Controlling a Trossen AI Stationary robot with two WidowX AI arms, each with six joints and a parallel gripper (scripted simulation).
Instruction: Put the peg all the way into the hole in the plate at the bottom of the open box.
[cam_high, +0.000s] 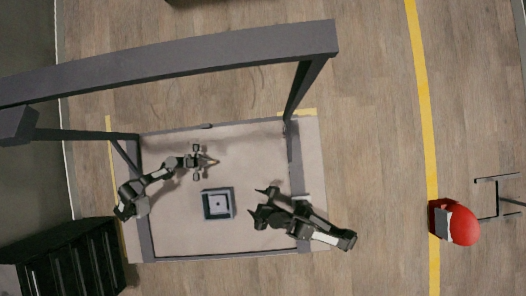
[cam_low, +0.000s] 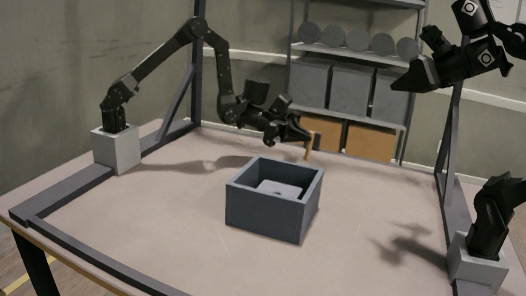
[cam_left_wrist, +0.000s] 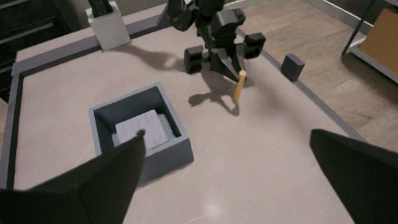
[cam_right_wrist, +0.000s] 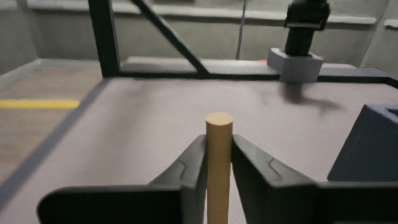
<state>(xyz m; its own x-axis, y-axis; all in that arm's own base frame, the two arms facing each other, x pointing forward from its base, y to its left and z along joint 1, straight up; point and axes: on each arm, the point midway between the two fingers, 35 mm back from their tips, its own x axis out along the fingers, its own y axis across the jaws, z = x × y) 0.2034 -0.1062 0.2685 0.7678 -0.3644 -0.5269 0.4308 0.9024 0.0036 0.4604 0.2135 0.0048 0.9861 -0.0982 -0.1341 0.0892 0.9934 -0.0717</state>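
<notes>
My right hand is 230 mm short of the grey box, 90 mm above it and 40 mm to the right of it. The rest, counted from my right hand: tan peg: 30 mm to the left, 30 mm below.
</notes>
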